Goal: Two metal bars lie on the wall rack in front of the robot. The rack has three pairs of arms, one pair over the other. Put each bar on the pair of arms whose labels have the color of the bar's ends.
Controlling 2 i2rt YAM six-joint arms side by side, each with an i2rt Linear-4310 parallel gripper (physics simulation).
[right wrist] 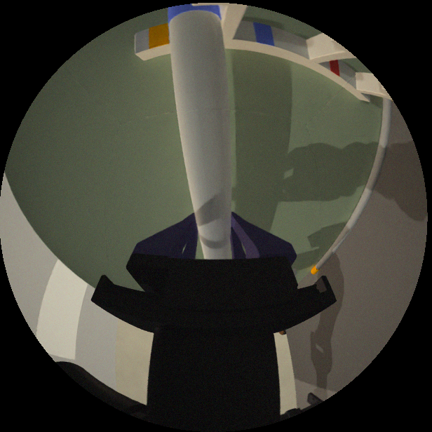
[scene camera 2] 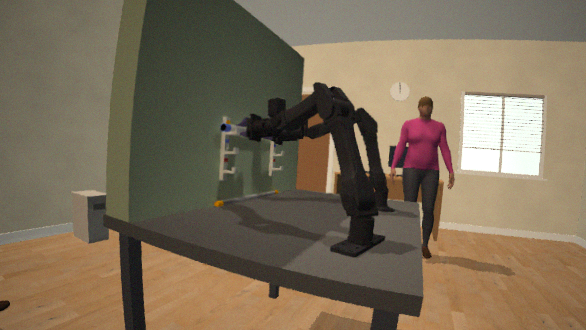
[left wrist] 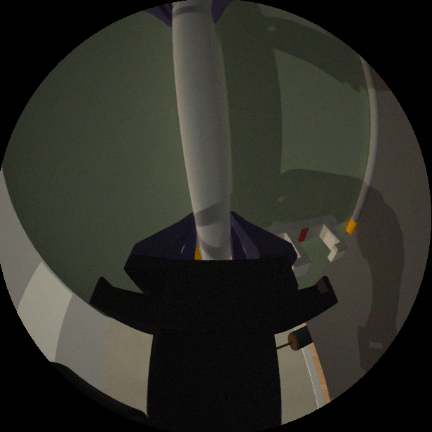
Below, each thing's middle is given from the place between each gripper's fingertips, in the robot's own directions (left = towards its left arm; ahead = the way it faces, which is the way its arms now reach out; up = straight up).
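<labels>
The blue-ended bar (right wrist: 198, 64) is 10 mm behind my right hand and 50 mm to the left of it. As for my left gripper, I see it 14 cm to the left of the bar and 2 cm past it.
</labels>
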